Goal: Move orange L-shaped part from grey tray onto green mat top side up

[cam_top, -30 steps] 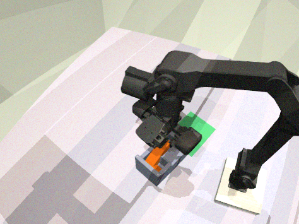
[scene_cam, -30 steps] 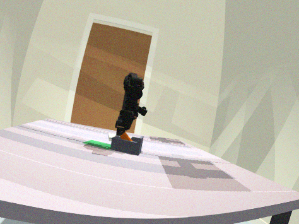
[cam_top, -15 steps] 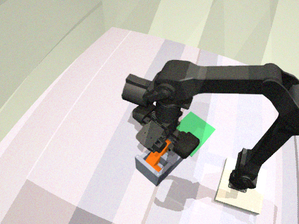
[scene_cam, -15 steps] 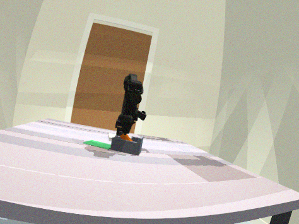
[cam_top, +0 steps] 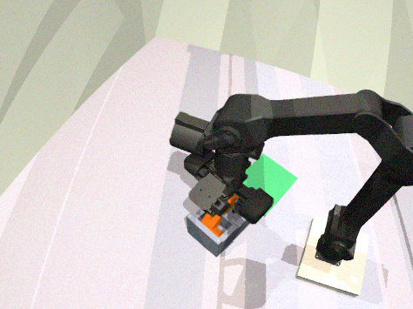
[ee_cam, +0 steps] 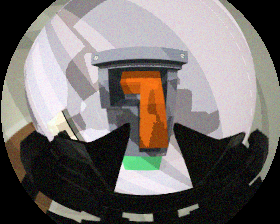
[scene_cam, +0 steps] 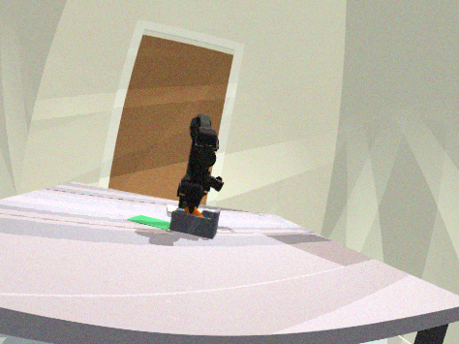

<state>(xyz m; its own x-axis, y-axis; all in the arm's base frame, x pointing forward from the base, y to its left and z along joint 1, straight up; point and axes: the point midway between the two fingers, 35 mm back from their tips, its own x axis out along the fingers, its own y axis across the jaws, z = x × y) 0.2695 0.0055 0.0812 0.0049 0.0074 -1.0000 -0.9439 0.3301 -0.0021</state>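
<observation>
Right now the orange L-shaped part is 4 cm to the left of my gripper tip and 3 cm below it. Round my gripper tip: green mat 13 cm to the right, 8 cm below, 6 cm behind.
</observation>
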